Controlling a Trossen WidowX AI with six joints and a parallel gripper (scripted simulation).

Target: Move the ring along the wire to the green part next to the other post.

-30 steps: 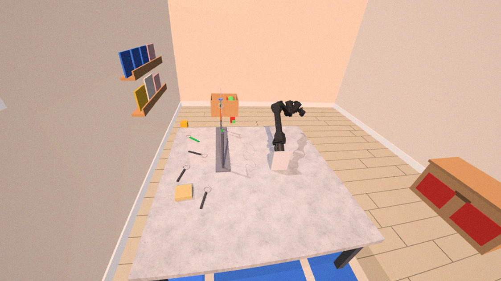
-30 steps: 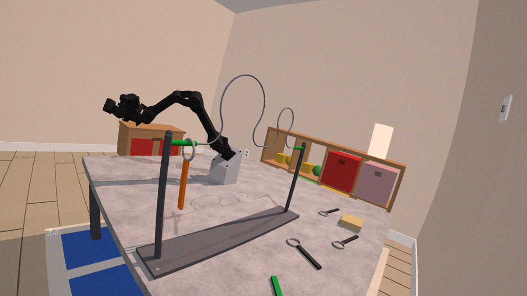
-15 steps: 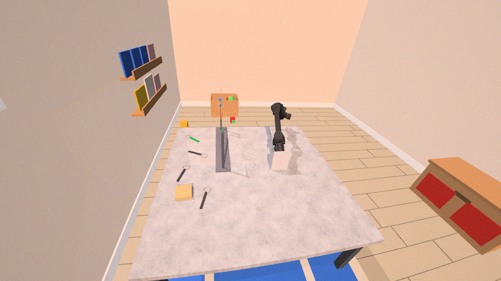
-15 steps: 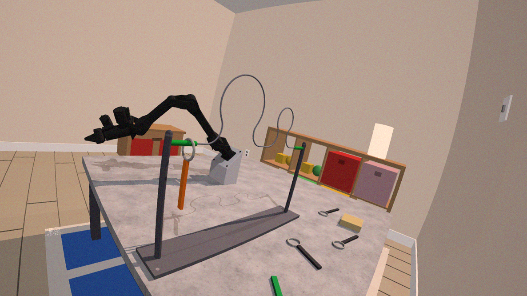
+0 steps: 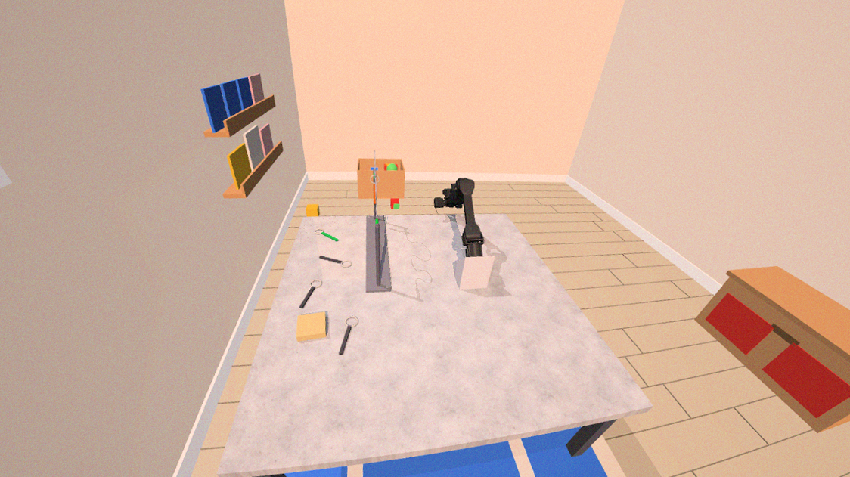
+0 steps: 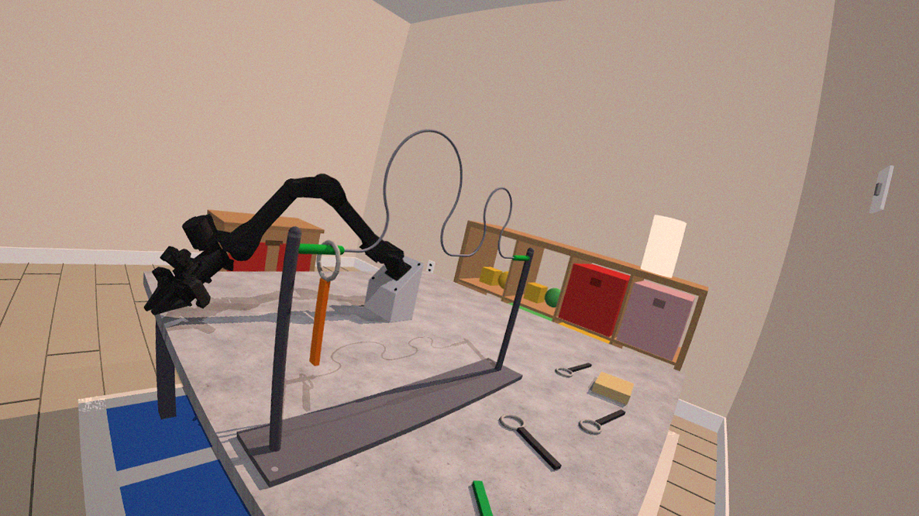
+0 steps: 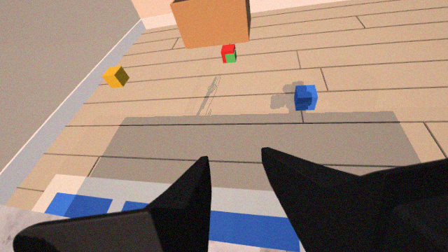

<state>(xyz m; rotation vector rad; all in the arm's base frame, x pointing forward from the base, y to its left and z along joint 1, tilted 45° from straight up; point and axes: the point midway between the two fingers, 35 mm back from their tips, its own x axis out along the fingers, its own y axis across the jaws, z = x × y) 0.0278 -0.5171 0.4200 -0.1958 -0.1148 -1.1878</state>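
My gripper tip is now 41 cm short of the ring with orange handle, 18 cm to the right of it and 19 cm below it. The rest, counted from my gripper tip: green-handled ring (69 cm ahead, 28 cm to the left, 5 cm below); then tan block (63 cm ahead, 93 cm to the left, 4 cm below).
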